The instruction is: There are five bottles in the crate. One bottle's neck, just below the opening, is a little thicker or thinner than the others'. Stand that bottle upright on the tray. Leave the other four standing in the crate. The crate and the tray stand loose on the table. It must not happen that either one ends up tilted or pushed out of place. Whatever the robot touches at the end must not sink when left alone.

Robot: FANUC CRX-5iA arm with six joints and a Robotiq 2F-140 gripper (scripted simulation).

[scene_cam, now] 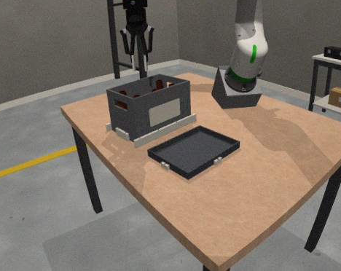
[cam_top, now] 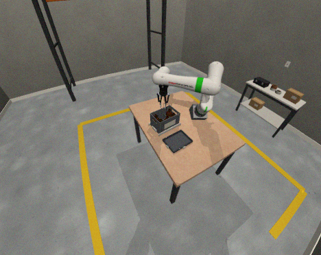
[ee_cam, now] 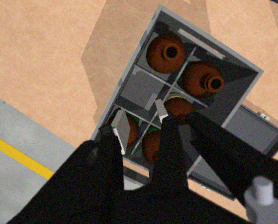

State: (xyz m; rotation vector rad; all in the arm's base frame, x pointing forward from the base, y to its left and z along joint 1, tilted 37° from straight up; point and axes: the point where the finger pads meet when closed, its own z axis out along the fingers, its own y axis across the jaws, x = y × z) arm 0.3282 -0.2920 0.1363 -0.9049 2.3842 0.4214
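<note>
Right now my hand is 40 mm to the right of the dark grey crate and 170 mm above it. The rest, counted from my hand: dark tray 20 mm ahead, 320 mm to the left, 240 mm below; bottle 90 mm behind, 170 mm below.
</note>
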